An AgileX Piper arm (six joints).
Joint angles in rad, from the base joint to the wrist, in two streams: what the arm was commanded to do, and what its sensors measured. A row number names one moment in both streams.
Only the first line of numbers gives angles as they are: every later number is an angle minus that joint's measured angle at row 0.
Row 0, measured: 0.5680, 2.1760, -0.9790, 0.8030, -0.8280, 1.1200
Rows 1 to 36, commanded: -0.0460, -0.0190, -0.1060, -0.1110, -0.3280, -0.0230; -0.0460, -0.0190, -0.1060, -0.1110, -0.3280, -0.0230; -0.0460, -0.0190, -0.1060, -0.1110, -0.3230, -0.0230; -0.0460, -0.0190, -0.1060, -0.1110, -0.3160, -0.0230; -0.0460, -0.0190, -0.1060, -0.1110, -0.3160, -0.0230; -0.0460, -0.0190, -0.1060, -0.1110, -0.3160, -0.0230; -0.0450, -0.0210, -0.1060, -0.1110, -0.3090, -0.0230; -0.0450, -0.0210, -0.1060, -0.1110, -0.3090, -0.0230; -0.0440, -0.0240, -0.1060, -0.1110, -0.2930, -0.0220; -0.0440, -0.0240, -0.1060, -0.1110, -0.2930, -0.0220; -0.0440, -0.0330, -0.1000, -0.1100, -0.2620, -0.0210; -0.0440, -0.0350, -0.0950, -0.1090, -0.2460, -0.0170; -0.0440, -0.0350, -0.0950, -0.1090, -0.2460, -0.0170; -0.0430, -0.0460, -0.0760, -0.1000, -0.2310, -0.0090; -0.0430, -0.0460, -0.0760, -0.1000, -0.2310, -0.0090; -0.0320, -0.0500, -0.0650, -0.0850, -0.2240, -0.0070; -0.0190, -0.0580, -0.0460, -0.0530, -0.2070, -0.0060; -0.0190, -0.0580, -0.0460, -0.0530, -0.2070, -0.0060; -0.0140, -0.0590, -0.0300, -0.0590, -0.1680, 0.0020; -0.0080, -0.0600, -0.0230, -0.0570, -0.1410, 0.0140; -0.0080, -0.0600, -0.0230, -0.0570, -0.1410, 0.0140; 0.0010, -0.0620, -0.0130, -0.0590, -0.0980, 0.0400; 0.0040, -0.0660, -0.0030, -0.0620, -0.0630, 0.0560; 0.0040, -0.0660, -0.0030, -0.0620, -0.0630, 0.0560; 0.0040, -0.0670, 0.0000, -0.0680, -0.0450, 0.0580; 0.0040, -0.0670, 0.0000, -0.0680, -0.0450, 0.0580; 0.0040, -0.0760, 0.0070, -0.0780, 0.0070, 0.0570; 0.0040, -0.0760, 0.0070, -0.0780, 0.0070, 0.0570; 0.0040, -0.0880, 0.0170, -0.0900, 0.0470, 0.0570; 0.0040, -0.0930, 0.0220, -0.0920, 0.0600, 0.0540; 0.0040, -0.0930, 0.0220, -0.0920, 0.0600, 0.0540; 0.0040, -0.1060, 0.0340, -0.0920, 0.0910, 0.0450; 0.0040, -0.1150, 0.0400, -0.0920, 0.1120, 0.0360; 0.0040, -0.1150, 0.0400, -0.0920, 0.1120, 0.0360; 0.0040, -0.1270, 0.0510, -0.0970, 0.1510, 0.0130; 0.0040, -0.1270, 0.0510, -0.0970, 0.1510, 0.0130
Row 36, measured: 0.0000, -0.0870, 0.0520, -0.0280, 0.1340, 0.0480
